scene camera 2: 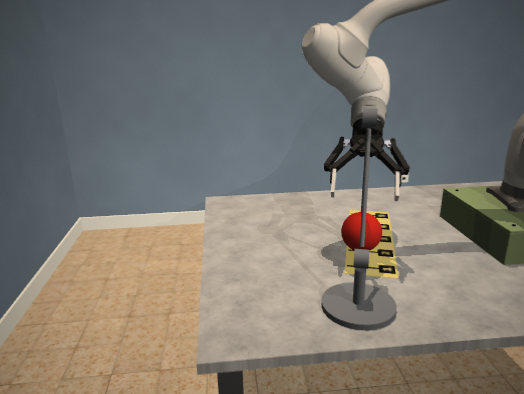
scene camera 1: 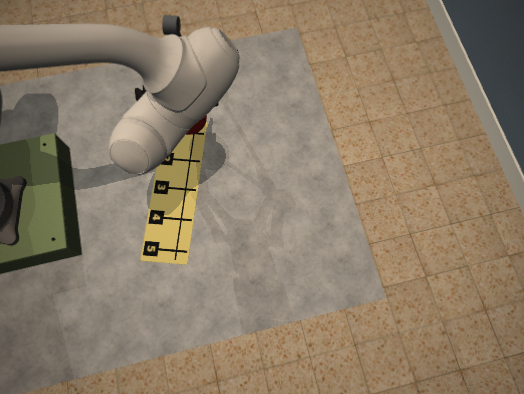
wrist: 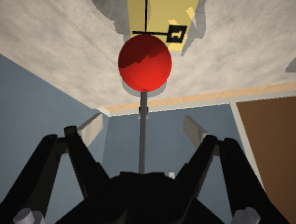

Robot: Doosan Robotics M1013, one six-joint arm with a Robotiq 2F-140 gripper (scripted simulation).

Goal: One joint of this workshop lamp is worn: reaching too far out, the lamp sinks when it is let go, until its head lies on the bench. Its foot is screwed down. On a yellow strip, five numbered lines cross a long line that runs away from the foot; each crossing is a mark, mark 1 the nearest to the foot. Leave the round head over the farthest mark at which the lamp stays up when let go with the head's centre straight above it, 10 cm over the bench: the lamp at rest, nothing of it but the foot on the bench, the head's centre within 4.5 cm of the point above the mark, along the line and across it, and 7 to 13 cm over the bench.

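Observation:
There's a yellow strip that I can see, and a grey round foot as well. I can also see my gripper, and the wrist view shows it too.

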